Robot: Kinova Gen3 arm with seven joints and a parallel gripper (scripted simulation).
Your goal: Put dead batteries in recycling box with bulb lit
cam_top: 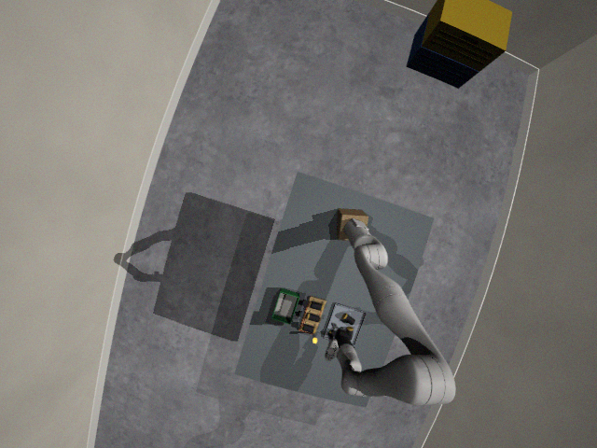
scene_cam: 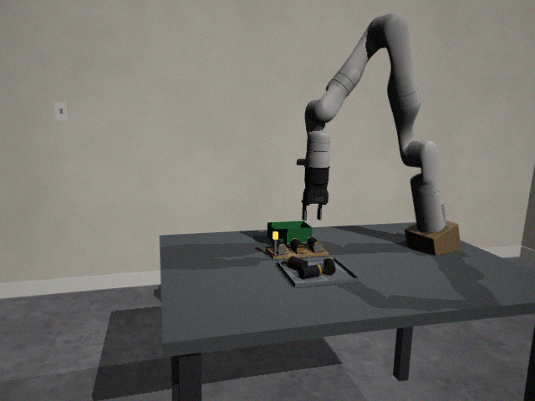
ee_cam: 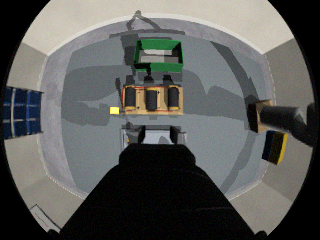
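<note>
Right now the grey tray is 10 mm ahead of my hand, 110 mm to the left of it and 150 mm below it. Round my hand: green recycling box 20 mm ahead, 230 mm to the right, 140 mm below.
</note>
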